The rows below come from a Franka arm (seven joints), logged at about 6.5 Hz.
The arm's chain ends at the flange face. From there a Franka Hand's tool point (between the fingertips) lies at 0.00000 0.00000 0.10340 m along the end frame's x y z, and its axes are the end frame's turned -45 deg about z.
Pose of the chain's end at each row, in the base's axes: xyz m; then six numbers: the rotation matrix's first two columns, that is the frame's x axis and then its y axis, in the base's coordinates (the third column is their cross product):
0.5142, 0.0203, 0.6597, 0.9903, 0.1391, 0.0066, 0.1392, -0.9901, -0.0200
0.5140, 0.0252, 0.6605, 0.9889, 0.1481, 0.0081, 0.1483, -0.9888, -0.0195
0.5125, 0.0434, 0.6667, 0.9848, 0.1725, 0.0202, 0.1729, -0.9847, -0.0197
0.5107, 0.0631, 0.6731, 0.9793, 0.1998, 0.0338, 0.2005, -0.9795, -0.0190
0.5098, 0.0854, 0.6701, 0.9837, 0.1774, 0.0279, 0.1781, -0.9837, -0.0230
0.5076, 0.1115, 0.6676, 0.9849, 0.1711, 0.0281, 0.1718, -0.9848, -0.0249
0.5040, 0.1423, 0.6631, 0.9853, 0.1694, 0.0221, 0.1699, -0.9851, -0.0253
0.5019, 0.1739, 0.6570, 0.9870, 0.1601, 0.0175, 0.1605, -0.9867, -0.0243
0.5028, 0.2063, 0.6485, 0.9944, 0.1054, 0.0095, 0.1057, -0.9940, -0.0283
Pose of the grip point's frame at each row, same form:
0.5146, 0.0224, 0.5563, 0.6018, 0.7985, 0.0188, 0.7987, -0.6017, -0.0095
0.5145, 0.0273, 0.5571, 0.5944, 0.8039, 0.0195, 0.8041, -0.5945, -0.0081
0.5142, 0.0458, 0.5633, 0.5741, 0.8183, 0.0282, 0.8186, -0.5743, 0.0004
0.5137, 0.0657, 0.5698, 0.5507, 0.8339, 0.0373, 0.8342, -0.5513, 0.0105
0.5122, 0.0883, 0.5668, 0.5696, 0.8210, 0.0360, 0.8215, -0.5701, 0.0035
0.5100, 0.1145, 0.5643, 0.5749, 0.8173, 0.0375, 0.8179, -0.5754, 0.0023
0.5058, 0.1453, 0.5598, 0.5766, 0.8164, 0.0335, 0.8168, -0.5768, -0.0023
0.5033, 0.1767, 0.5536, 0.5844, 0.8109, 0.0296, 0.8114, -0.5845, -0.0048
0.5035, 0.2093, 0.5451, 0.6284, 0.7774, 0.0267, 0.7779, -0.6283, -0.0133

